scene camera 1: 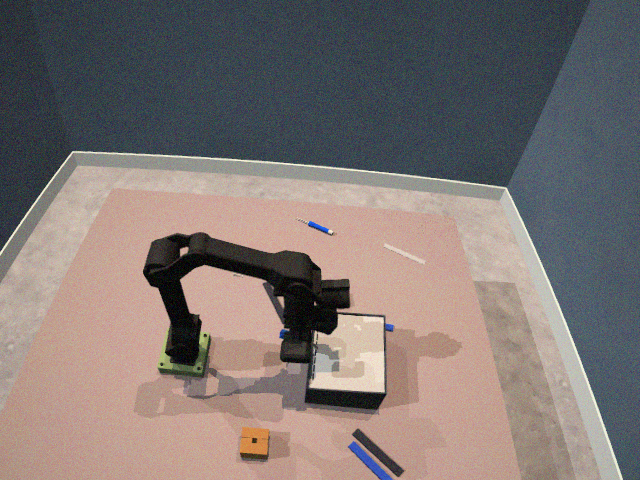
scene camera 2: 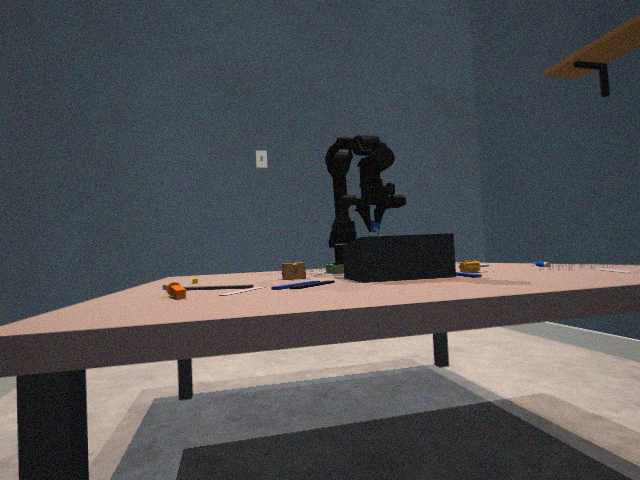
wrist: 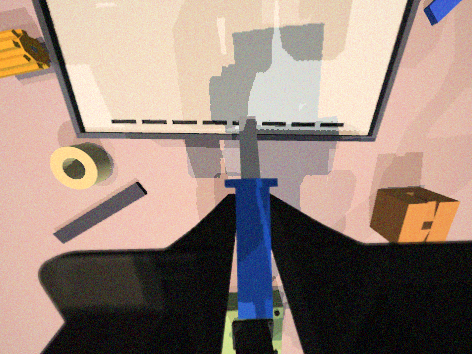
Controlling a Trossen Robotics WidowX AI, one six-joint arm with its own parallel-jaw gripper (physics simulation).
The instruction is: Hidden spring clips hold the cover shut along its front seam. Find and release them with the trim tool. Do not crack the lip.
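Places are measured from the arm's base along level axes (x left, y down, z back), in centimetres.
Pixels of known places: gripper, fingertip midpoint: (scene camera 1: 298,342) (scene camera 2: 373,231) (wrist: 248,200); arm's base, link origin: (scene camera 1: 184,353) (scene camera 2: 343,263) (wrist: 252,333).
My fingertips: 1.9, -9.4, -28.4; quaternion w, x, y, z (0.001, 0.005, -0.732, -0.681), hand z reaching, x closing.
Observation:
Ahead of a thing's pixels: the offset from my fingertips to its top centre, as dx, dy, dz. "pt": to the spot under its first point.
The cream cover {pt +7.0, +3.1, -15.5} (scene camera 1: 361,330) (wrist: 135,85) lies on top of the dark box {+0.9, +2.2, -12.3} (scene camera 1: 346,398) (scene camera 2: 403,258), with a row of dark slots along its front seam. My gripper (scene camera 2: 373,223) (wrist: 248,200) is shut on the blue handle of the trim tool {+0.0, -4.0, -0.5} (scene camera 2: 375,226) (wrist: 253,235). The tool's grey blade {+0.0, -1.1, -3.3} (wrist: 249,150) points at the seam, and its tip appears over the slot row, right of the middle slots, in the wrist view. Whether the tip touches the cover or sits in a slot I cannot tell. The spring clips do not show.
An orange block {-22.3, +7.8, +7.6} (scene camera 1: 254,442) (scene camera 2: 293,270) (wrist: 417,215) stands on one side of the box. A tape roll {+18.8, +9.8, +0.4} (wrist: 75,167), a dark bar {+19.4, +11.8, +7.5} (wrist: 100,212) and a yellow ribbed object {+24.2, +9.1, -10.6} (scene camera 2: 469,266) (wrist: 20,52) lie on the other. Dark {-21.5, +11.8, -21.0} (scene camera 1: 378,452) and blue {-25.0, +11.7, -19.9} (scene camera 1: 369,460) strips lie near the box.

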